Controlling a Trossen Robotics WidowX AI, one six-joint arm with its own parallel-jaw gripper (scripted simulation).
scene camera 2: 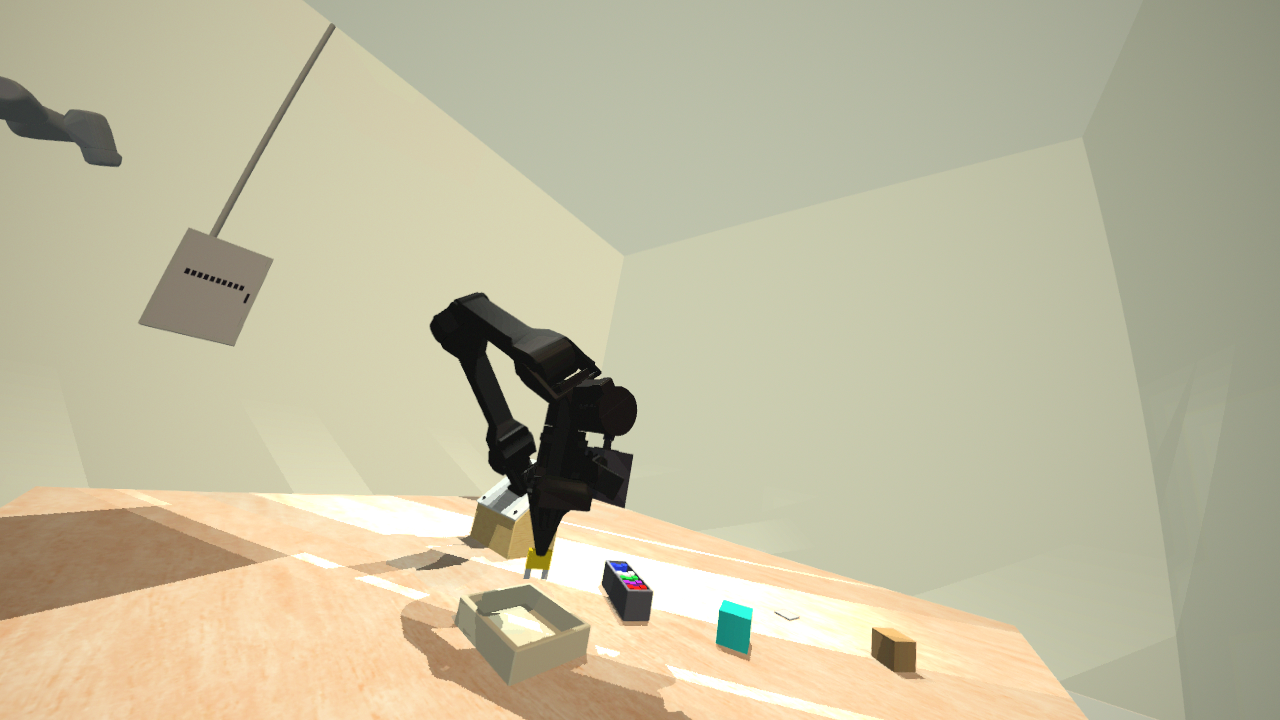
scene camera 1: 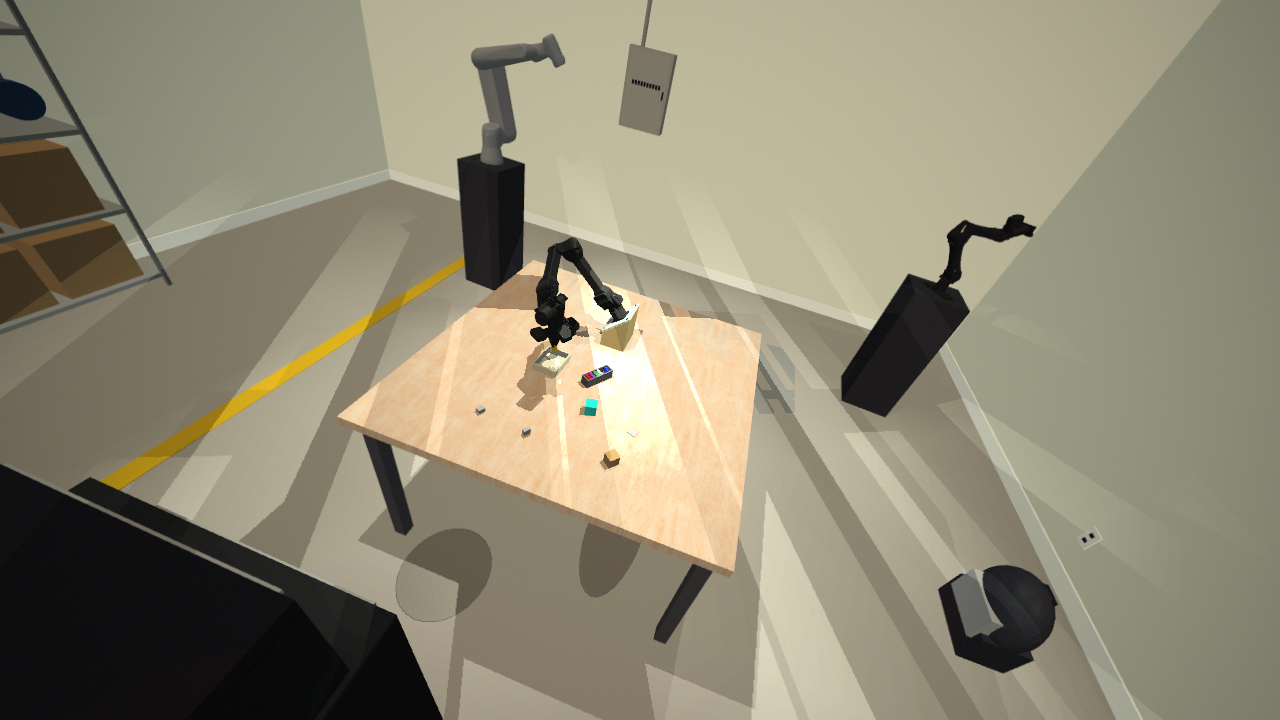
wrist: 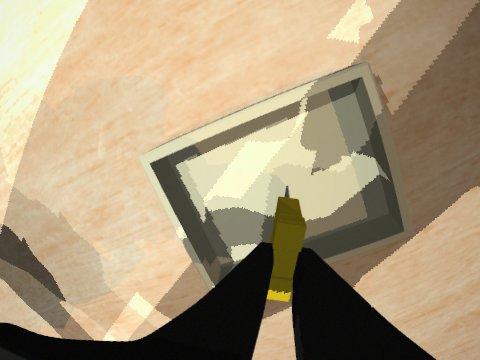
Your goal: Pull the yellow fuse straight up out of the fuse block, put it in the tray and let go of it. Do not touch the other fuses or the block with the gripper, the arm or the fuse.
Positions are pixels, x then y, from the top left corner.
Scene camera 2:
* gripper: 540,553
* teal cube: 734,621
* tray: 521,631
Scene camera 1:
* gripper: 554,346
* tray: 549,363
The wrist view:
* gripper: 283,257
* yellow fuse: 287,237, held by the gripper
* tray: 328,140
